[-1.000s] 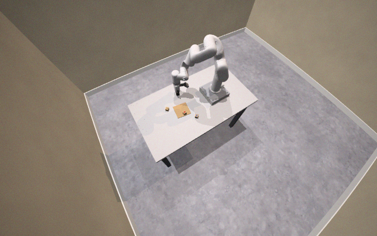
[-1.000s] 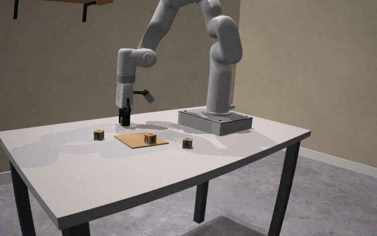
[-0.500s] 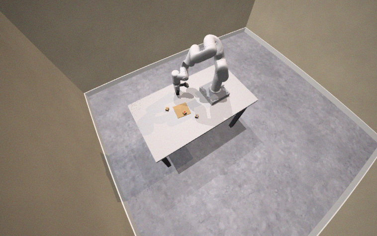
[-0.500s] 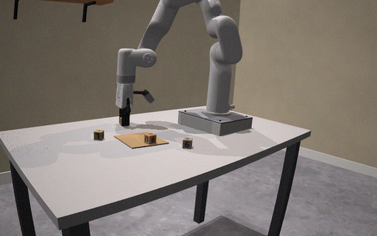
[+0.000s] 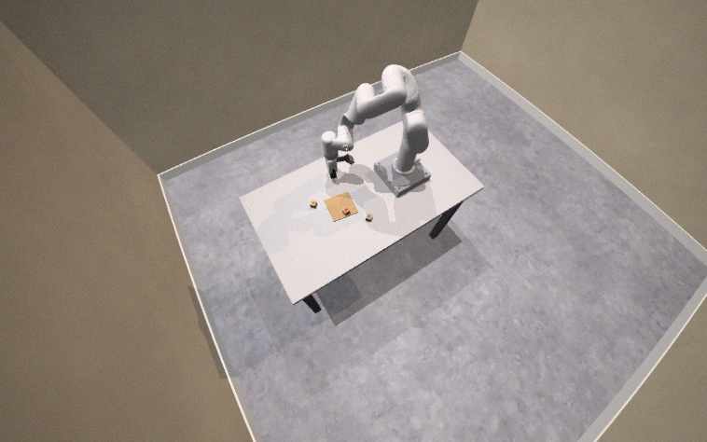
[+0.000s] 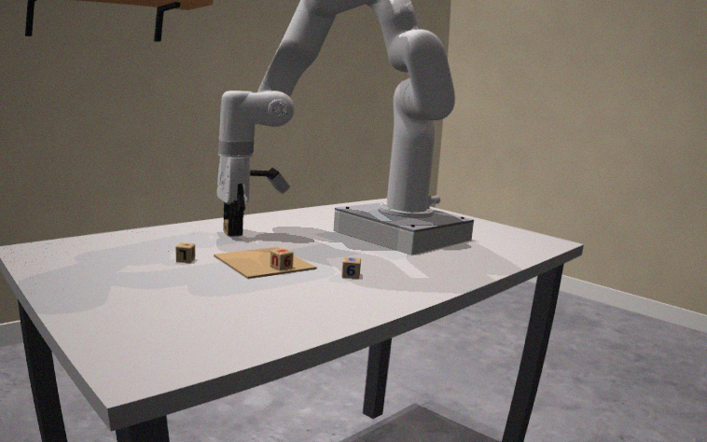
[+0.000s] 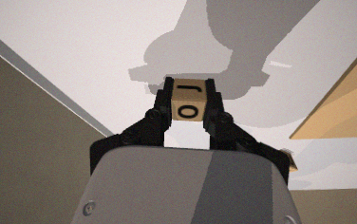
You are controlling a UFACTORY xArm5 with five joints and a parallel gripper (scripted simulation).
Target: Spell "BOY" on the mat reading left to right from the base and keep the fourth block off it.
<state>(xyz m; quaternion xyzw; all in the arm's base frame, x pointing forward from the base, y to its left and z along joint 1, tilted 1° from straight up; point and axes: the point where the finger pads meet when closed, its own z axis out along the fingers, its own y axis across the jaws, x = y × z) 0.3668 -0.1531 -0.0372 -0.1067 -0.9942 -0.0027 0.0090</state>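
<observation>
Now: the wooden block 10 mm below my hand. Round my hand: tan mat 50 mm ahead, 210 mm to the left, 20 mm below.
</observation>
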